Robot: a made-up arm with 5 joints.
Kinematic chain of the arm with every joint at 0, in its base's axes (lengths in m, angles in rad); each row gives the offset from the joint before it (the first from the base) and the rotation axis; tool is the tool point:
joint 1: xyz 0 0 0.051 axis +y
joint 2: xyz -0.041 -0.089 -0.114 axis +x
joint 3: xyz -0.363 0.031 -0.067 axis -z
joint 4: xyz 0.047 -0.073 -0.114 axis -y
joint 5: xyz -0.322 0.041 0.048 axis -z
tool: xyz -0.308 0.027 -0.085
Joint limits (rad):
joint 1: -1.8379..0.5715
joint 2: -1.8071..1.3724
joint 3: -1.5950..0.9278
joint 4: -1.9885..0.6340
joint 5: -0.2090..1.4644
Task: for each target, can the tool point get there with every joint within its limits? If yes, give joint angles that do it. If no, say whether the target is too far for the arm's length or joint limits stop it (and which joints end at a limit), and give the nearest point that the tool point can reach.
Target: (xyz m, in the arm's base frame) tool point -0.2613 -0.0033 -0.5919
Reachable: yes | joints -1.5513 -0.7495 -0.8037 -0.9957 0.1015
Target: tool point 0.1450 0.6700 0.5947
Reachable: no: joint limits stop it (at a limit: joint 1, joint 2, joint 3) | nearest point -0.2209 0.4674 0.4376 | short by 0.447 m
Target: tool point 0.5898 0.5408 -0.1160
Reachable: no: joint limits stop it (at a limit: joint 1, joint 3, joint 4) | nearest point 0.5538 0.4507 -0.2072 | short by 0.133 m
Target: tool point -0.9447 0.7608 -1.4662
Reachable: no: too far | nearest point -0.5257 0.3324 -0.7933 | short by 0.901 m
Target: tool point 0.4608 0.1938 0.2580
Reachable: no: joint limits stop it (at a limit: joint 1, joint 2, joint 4) | nearest point 0.3865 0.1591 0.0136 | short by 0.258 m
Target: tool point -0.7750 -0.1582 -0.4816
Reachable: yes | joints -0.3988 1.0638 -0.4110 -0.4037 0.3061
